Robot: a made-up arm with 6 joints.
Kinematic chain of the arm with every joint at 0, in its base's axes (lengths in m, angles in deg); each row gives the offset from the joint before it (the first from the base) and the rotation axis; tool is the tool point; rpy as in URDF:
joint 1: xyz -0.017 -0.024 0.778 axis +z
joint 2: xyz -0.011 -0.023 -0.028 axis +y
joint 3: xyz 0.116 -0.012 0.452 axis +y
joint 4: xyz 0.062 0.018 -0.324 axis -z
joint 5: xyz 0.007 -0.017 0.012 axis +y
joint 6: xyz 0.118 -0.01 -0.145 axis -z
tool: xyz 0.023 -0.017 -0.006 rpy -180 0 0
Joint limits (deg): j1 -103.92..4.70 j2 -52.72..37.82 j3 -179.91..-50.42 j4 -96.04..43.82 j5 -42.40..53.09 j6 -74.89..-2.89
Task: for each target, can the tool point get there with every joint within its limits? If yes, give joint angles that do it. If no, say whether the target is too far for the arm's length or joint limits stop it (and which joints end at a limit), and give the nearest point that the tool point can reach.
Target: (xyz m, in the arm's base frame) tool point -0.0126 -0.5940 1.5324
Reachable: yes | joints -94.67 17.35 -136.41 -36.52 6.69 -66.07
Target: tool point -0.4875 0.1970 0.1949
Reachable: no: joint limits stop it (at a limit: joint 1, joint 2, joint 3, joint 5, joint 6) | nearest point -0.1803 -0.4883 0.5366 | short by 0.825 m
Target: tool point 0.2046 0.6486 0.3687
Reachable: no: joint limits stop it (at a limit: joint 1, joint 2, joint 3, joint 4) | nearest point 0.4641 0.1945 0.6575 | short by 0.597 m
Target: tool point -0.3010 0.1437 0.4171
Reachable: no: joint limits stop it (at a limit: joint 1, joint 2, joint 3, joint 5, joint 6) | nearest point -0.1715 -0.4858 0.5356 | short by 0.654 m
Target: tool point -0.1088 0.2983 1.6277
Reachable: yes | joints -58.03 -38.29 -129.62 -39.58 -16.76 -68.01
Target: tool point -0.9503 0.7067 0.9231
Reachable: no: too far | nearest point -0.6285 0.4548 1.1481 | short by 0.467 m
